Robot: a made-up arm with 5 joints. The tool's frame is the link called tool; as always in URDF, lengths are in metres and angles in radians. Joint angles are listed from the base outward. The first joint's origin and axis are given. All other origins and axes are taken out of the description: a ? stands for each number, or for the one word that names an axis. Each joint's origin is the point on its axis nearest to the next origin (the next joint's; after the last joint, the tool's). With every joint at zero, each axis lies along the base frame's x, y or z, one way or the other. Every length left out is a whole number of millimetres.
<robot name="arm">
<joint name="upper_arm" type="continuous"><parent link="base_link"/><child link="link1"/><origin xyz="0 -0.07 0.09"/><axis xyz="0 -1 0"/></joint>
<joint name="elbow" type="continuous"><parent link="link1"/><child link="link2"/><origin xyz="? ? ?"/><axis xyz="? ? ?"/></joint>
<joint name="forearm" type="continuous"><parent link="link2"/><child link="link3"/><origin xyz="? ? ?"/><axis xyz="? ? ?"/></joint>
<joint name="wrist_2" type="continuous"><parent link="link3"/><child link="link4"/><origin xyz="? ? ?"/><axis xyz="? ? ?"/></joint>
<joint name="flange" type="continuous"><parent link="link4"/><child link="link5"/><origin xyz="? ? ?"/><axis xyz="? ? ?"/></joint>
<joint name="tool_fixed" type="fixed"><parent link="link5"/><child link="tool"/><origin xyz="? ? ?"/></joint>
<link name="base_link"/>
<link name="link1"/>
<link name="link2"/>
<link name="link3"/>
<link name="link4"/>
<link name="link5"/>
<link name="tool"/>
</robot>
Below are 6 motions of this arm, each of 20 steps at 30 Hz.
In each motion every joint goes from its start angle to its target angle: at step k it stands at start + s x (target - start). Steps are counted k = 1, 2, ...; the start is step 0. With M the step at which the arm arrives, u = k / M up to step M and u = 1 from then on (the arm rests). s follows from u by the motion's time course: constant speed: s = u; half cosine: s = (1 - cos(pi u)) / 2; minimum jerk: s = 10 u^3 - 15 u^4 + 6 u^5.
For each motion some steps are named. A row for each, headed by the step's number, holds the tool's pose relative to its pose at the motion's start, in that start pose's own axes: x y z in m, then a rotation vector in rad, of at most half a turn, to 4 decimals.
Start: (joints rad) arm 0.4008 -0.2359 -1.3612 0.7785 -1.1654
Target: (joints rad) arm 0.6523 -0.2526 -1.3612 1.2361 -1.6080
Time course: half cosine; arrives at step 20
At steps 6, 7, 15, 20:
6: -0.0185 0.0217 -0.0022 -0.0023 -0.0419 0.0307
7: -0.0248 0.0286 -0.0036 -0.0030 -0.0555 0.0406
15: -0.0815 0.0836 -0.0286 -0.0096 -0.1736 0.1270
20: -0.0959 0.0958 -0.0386 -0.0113 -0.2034 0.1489

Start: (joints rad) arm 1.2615 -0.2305 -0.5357 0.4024 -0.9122
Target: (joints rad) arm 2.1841 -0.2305 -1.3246 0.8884 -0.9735
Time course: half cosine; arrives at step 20
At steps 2, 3, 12, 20:
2: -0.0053 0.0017 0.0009 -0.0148 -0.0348 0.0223
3: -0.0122 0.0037 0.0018 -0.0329 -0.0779 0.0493
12: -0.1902 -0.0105 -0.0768 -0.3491 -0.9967 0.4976
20: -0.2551 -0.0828 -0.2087 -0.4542 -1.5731 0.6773

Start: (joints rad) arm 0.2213 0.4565 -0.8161 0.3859 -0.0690
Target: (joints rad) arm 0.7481 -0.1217 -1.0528 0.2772 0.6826
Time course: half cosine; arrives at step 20
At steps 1, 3, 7, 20:
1: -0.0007 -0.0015 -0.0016 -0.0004 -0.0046 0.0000
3: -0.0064 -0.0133 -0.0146 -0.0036 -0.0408 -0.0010
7: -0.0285 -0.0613 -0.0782 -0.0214 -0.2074 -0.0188
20: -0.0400 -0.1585 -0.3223 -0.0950 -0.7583 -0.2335

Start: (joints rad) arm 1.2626 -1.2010 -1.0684 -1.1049 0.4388
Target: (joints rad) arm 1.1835 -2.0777 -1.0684 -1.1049 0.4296
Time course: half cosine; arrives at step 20
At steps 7, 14, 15, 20:
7: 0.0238 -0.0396 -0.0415 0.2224 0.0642 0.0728
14: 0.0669 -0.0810 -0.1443 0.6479 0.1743 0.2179
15: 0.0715 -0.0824 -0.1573 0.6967 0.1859 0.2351
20: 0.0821 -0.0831 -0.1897 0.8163 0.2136 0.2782

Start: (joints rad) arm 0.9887 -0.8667 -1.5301 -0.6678 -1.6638
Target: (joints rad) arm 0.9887 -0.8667 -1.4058 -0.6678 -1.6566
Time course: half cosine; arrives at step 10
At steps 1, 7, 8, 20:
1: -0.0001 -0.0002 0.0002 -0.0002 -0.0021 -0.0022
7: -0.0027 -0.0069 0.0067 -0.0057 -0.0678 -0.0717
8: -0.0031 -0.0079 0.0076 -0.0065 -0.0773 -0.0817
20: -0.0035 -0.0087 0.0084 -0.0072 -0.0854 -0.0903

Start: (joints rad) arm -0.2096 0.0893 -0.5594 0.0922 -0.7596
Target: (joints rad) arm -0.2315 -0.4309 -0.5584 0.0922 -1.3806
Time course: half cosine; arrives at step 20
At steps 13, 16, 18, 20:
13: 0.0839 -0.0416 -0.0294 0.6495 0.2638 0.1905
16: 0.1019 -0.0461 -0.0334 0.8060 0.3433 0.2204
18: 0.1089 -0.0476 -0.0345 0.8683 0.3768 0.2303
20: 0.1113 -0.0481 -0.0349 0.8897 0.3885 0.2334

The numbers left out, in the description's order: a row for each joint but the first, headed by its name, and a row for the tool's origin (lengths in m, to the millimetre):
elbow: xyz 0.06 0 -0.06, axis 0 0 -1
forearm: xyz -0.33 -0.03 0, axis 0 1 0
wrist_2: xyz 0.09 0 0.06, axis -1 0 0
flange: xyz 0 -0.23 0.1, axis -1 0 0
tool: xyz 0 -0.12 -0.1

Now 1 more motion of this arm.
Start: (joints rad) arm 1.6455 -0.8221 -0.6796 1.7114 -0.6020
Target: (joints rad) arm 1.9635 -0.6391 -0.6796 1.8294 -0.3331
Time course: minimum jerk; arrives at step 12
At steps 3, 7, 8, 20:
3: -0.0101 0.0075 0.0191 -0.0705 -0.0099 -0.0203
7: -0.0681 0.0684 0.1126 -0.4389 -0.0474 -0.1437
8: -0.0830 0.0889 0.1331 -0.5285 -0.0524 -0.1783
20: -0.1057 0.1241 0.1617 -0.6644 -0.0563 -0.2343

